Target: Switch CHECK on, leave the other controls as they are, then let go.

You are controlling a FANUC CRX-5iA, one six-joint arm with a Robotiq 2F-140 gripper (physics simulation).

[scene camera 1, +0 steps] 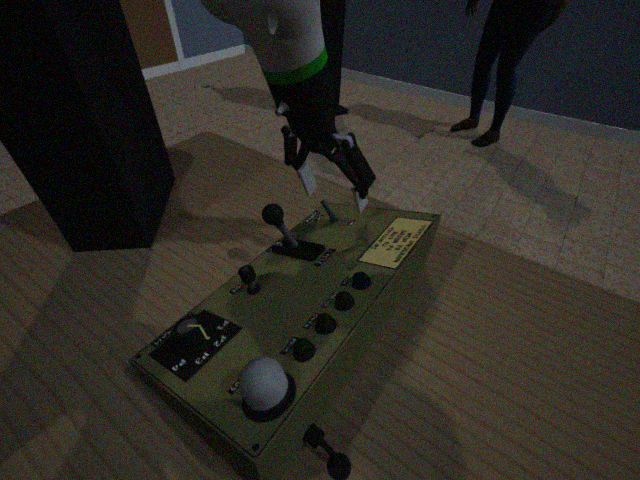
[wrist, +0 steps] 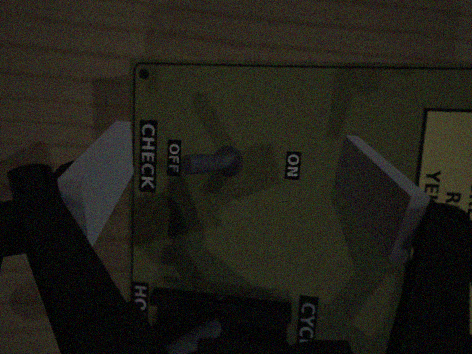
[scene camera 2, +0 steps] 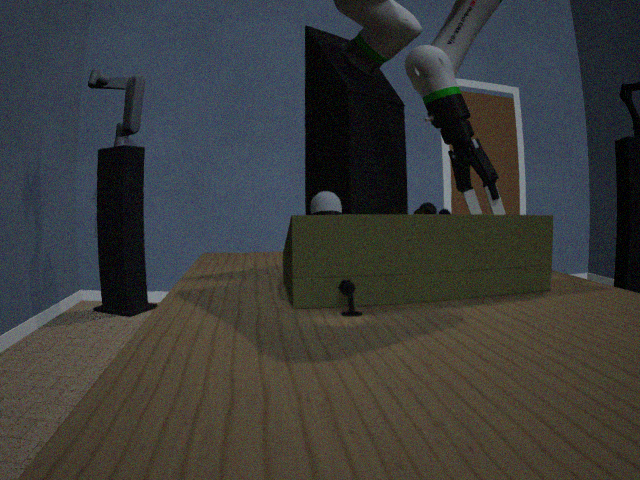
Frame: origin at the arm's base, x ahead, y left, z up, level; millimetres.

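Where they show: gripper, fingertip midpoint: (scene camera 1: pixel 336 198) (wrist: pixel 238 154); arm's base, origin of the base link: (scene camera 2: pixel 356 61).
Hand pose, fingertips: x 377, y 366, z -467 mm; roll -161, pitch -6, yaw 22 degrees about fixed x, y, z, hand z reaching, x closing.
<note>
Each offset is from my fingertips to the top centre of the thing. "pt": to the spot under its first point.
The CHECK switch {dx -9, dy -12, dz -8 mm} (scene camera 1: pixel 328 211) (wrist: pixel 207 163) is a small grey toggle near the far corner of the olive control box (scene camera 1: pixel 289 315) (scene camera 2: pixel 421 258) (wrist: pixel 310 100). In the wrist view its lever leans toward the OFF label {pt dx -31, dy -21, dz -62 mm} (wrist: pixel 173 157), away from the ON label {pt dx +45, dy +10, dz -35 mm} (wrist: pixel 292 165). My gripper (scene camera 1: pixel 335 198) (scene camera 2: pixel 486 209) (wrist: pixel 238 154) is open and empty. Its pale fingertips stand on either side of the switch in the wrist view, one on the OFF side past the box edge, the other beyond ON. In scene camera 1 they appear above the switch. The box hides the switch in scene camera 2.
A ball-topped lever {dx -4, dy -141, dz +31 mm} (scene camera 1: pixel 272 214) stands beside CHECK. A smaller black-knobbed lever {dx +94, dy -230, dz -3 mm} (scene camera 1: pixel 247 274), a rotary knob {dx +135, dy -342, dz -14 mm} (scene camera 1: pixel 187 325), several round buttons {pt dx +234, dy -144, dz +19 mm} (scene camera 1: pixel 343 300) and a white dome {pt dx +300, dy -292, dz +48 mm} (scene camera 1: pixel 264 383) stand farther along. A ball-ended handle {pt dx +367, dy -232, dz -120 mm} (scene camera 1: pixel 338 465) (scene camera 2: pixel 347 288) is at the box side.
</note>
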